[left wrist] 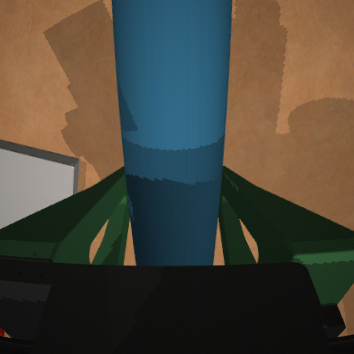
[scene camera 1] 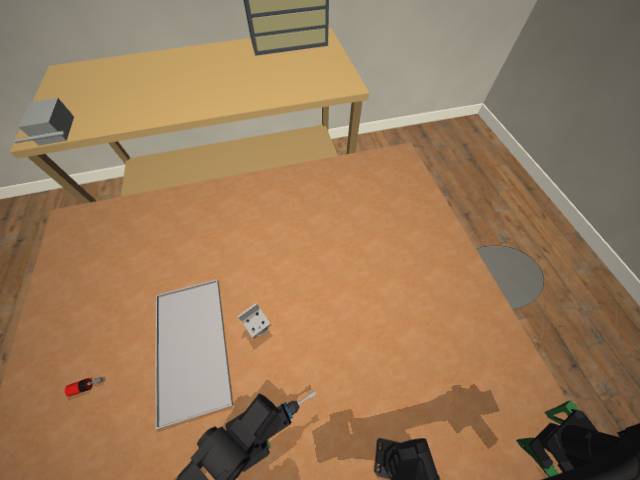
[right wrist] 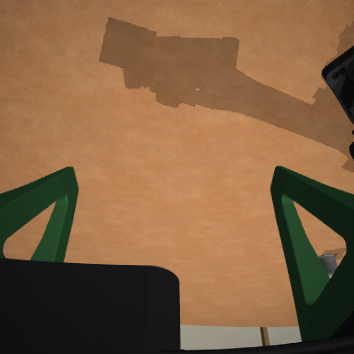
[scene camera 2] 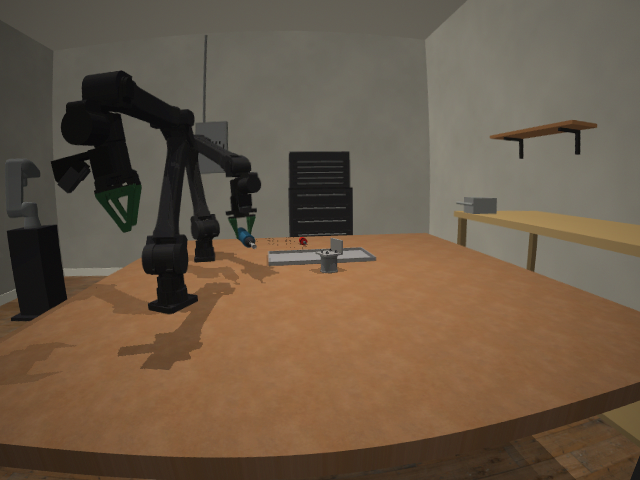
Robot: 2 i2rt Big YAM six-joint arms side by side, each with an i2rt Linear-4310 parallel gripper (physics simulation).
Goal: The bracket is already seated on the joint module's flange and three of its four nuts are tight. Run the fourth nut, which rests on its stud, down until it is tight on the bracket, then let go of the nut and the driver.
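Places are measured from the left arm's base along level axes (x up, y left, z back), in centimetres.
Pixels of known places: left gripper, between the fingertips: [left wrist: 173, 177]; right gripper, between the fingertips: [scene camera 1: 532, 428] [right wrist: 174, 177] [scene camera 2: 130, 228]; left arm's base, origin of its link: [scene camera 2: 205, 259]; right arm's base, origin of its link: [scene camera 1: 397, 460] [scene camera 2: 173, 305].
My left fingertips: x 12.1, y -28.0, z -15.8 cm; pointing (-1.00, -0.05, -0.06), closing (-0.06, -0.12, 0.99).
Note:
For each thing: its top centre in the pictures, then the offset to it from my left fingertips. Level surfaces: height alone.
- joint module, centre of its top: [right wrist: 331, 282] [scene camera 2: 328, 250] dz -28.6, dx -4.7, dy -7.3 cm
- blue driver, centre of its top: [left wrist: 167, 80] [scene camera 2: 246, 230] dz -0.6, dx +3.3, dy -5.2 cm
- grey tray, centre of its top: [scene camera 1: 190, 345] [scene camera 2: 319, 253] dz -31.5, dx -10.5, dy +15.3 cm
- red tool, centre of its top: [scene camera 1: 81, 384] [scene camera 2: 303, 238] dz -32.5, dx -8.7, dy +47.5 cm
- table, height of its surface: dx -12.1 cm
The joint module [scene camera 2: 328, 264] [right wrist: 328, 263] stands upright on the table. The pale L-shaped bracket [scene camera 1: 254, 321] [scene camera 2: 337, 245] sits on top. Several small dark nuts or studs show on it; which nut is loose cannot be told. My left gripper [scene camera 2: 243, 231] [left wrist: 173, 177] is shut on the blue driver [scene camera 1: 287, 411] [scene camera 2: 244, 236] [left wrist: 172, 100] and holds it above the table, well apart from the bracket. The driver's grey shaft points to the upper right in scene camera 1; its tip is outside the left wrist view. My right gripper [scene camera 1: 535, 427] [scene camera 2: 126, 227] [right wrist: 174, 177] is open and empty, high and far from the bracket.
A grey tray [scene camera 1: 156, 361] [scene camera 2: 321, 250] [left wrist: 76, 175] lies beside the joint module. A red tool [scene camera 1: 78, 387] [scene camera 2: 302, 241] with a black collar lies beyond the tray. The right arm's base [scene camera 1: 405, 459] [scene camera 2: 172, 299] stands on the table [scene camera 1: 351, 248] [scene camera 2: 413, 335].

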